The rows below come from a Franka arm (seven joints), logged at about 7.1 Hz.
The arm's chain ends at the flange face. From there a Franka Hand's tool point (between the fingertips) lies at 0.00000 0.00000 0.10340 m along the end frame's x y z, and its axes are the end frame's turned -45 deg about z.
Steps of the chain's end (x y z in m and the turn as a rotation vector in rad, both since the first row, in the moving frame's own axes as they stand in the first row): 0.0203 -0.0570 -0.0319 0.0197 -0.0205 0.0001; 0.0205 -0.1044 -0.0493 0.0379 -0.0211 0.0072; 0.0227 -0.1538 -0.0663 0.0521 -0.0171 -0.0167; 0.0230 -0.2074 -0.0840 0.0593 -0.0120 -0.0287; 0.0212 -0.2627 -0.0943 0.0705 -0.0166 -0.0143; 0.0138 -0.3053 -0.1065 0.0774 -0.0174 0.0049; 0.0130 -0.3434 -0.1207 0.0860 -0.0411 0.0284; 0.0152 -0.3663 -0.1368 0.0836 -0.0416 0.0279
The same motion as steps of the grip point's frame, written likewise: 0.0546 -0.0289 -0.0319 0.0284 -0.0006 0.0001; 0.0896 -0.0636 -0.0494 0.0417 0.0119 0.0072; 0.1273 -0.0978 -0.0665 0.0489 0.0247 -0.0167; 0.1663 -0.1356 -0.0842 0.0504 0.0334 -0.0287; 0.2046 -0.1772 -0.0946 0.0616 0.0381 -0.0143; 0.2300 -0.2130 -0.1068 0.0670 0.0424 0.0049; 0.2554 -0.2429 -0.1212 0.0899 0.0317 0.0284; 0.2730 -0.2574 -0.1373 0.0885 0.0297 0.0279
